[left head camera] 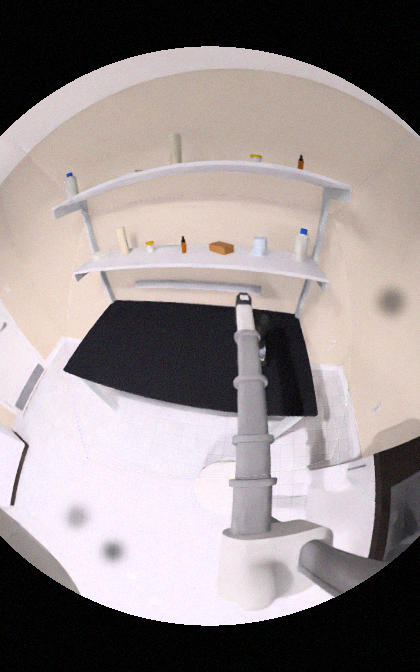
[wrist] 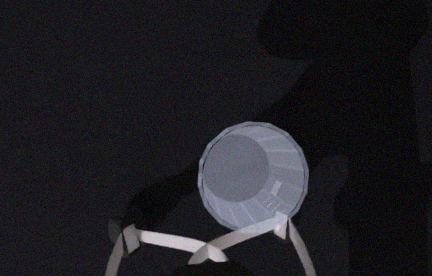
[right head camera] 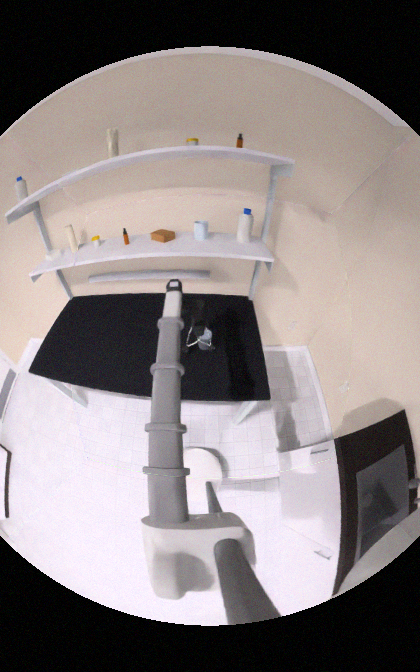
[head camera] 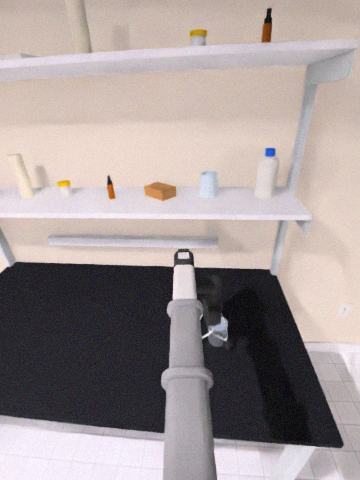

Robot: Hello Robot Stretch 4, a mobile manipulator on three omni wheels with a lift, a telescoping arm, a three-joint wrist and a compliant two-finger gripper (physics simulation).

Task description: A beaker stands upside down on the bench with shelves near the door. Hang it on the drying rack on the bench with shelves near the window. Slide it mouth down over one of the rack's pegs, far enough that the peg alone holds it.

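Places are measured from the robot's base along level axes (x back, y right, z up), in metres.
Pixels of known places: gripper, fingertip midpoint: (wrist: 205,216) (head camera: 209,348).
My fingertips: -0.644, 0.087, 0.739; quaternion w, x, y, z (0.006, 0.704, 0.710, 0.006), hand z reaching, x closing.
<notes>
For each thing: its top centre in the pictures, then the offset to it from my fingertips, as dx, dy, dz. "*": a spot on its surface instead. Level surfaces: height alone.
- black bench top at its surface level: dz -0.005
- lower shelf at its surface level: dz +0.453
- brown block at a spot on its surface: (head camera: 160,191) * -0.342, -0.170, +0.489
- light-blue cup at a spot on its surface: (head camera: 209,184) * -0.351, +0.021, +0.508
- blue-capped bottle at a spot on its surface: (head camera: 267,176) * -0.330, +0.234, +0.538
The clear, bluish beaker (head camera: 218,327) (left head camera: 263,353) (right head camera: 205,338) (wrist: 245,170) stands upside down on the black bench top (head camera: 100,340) (left head camera: 165,350) (right head camera: 105,340). In the wrist view it lies ahead and right of the middle between the fingertips. My gripper (right head camera: 199,347) (wrist: 205,216) is open, with no object between its fingers. Its right fingertip overlaps the beaker's near right edge in the wrist view; whether they touch I cannot tell. The left fingertip is apart from the beaker. The arm partly hides the gripper in the head view. The drying rack does not show.
A lower shelf (head camera: 100,207) behind the bench holds a brown block (head camera: 160,191), a light-blue cup (head camera: 209,184), a blue-capped bottle (head camera: 267,176) and small bottles. An upper shelf (head camera: 150,64) holds more containers. A round stool (right head camera: 202,462) stands in front of the bench.
</notes>
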